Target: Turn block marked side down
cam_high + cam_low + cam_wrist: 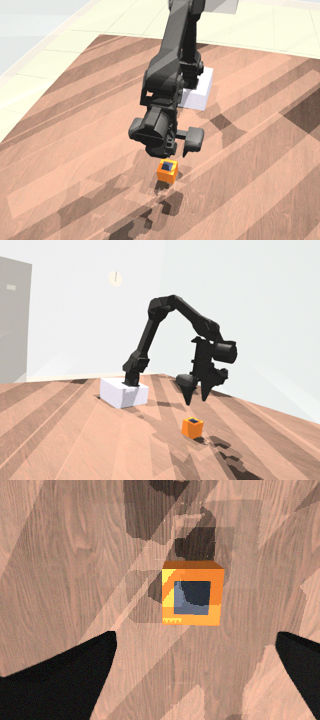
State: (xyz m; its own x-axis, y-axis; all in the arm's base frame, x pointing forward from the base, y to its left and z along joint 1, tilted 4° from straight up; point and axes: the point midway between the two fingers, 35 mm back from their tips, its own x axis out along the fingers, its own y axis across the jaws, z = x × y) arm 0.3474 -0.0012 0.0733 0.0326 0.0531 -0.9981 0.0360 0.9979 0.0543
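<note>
The block lies 7 cm below my gripper tip.
</note>
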